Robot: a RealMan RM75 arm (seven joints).
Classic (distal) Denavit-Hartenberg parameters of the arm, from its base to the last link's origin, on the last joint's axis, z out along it. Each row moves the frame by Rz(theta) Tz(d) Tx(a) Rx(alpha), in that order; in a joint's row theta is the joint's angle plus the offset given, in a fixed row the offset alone. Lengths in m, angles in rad.
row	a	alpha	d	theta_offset
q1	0	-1.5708	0.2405	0
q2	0	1.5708	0	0
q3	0	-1.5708	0.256	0
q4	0	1.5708	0	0
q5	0	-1.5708	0.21	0
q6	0	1.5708	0	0
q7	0	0	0.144	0
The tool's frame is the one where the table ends.
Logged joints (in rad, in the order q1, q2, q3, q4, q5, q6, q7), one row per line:
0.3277, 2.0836, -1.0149, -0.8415, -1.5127, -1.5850, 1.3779
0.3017, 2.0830, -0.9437, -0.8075, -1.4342, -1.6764, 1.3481
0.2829, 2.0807, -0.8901, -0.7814, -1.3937, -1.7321, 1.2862
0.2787, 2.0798, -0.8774, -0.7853, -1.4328, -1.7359, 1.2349
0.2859, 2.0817, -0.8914, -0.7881, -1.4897, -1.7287, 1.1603
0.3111, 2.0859, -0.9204, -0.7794, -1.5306, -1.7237, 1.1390
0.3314, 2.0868, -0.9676, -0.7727, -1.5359, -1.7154, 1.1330
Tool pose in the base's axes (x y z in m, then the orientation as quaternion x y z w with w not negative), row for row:
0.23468, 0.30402, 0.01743, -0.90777, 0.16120, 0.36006, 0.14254
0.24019, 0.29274, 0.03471, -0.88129, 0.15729, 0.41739, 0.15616
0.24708, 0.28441, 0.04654, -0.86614, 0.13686, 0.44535, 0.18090
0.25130, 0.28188, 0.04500, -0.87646, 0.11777, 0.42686, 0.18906
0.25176, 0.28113, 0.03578, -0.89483, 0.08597, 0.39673, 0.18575
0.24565, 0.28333, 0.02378, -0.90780, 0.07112, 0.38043, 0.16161
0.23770, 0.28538, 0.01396, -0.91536, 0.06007, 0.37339, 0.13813
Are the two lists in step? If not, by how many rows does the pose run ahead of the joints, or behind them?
They are in step.
